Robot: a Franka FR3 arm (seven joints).
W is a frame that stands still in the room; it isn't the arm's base.
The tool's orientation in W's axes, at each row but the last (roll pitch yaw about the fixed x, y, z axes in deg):
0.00 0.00 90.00
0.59 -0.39 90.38
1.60 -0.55 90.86
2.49 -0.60 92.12
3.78 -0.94 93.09
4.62 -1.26 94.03
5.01 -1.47 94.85
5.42 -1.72 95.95
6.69 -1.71 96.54
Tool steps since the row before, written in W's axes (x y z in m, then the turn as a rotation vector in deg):
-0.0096 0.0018 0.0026 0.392 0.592 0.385
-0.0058 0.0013 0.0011 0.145 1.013 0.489
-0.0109 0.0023 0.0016 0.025 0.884 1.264
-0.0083 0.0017 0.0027 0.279 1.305 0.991
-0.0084 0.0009 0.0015 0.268 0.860 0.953
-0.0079 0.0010 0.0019 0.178 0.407 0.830
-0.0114 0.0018 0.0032 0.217 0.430 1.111
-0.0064 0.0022 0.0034 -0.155 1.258 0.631
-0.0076 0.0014 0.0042 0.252 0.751 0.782
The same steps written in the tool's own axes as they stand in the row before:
0.0018 0.0096 0.0026 0.592 -0.392 0.385
0.0013 0.0058 0.0010 1.015 -0.147 0.484
0.0025 0.0109 0.0013 0.896 -0.003 1.256
0.0020 0.0083 0.0023 1.304 -0.284 0.991
0.0014 0.0084 0.0009 0.860 -0.251 0.958
0.0016 0.0079 0.0012 0.412 -0.139 0.835
0.0028 0.0114 0.0021 0.438 -0.156 1.118
0.0030 0.0064 0.0027 1.286 0.080 0.588
0.0024 0.0078 0.0032 0.740 -0.245 0.794

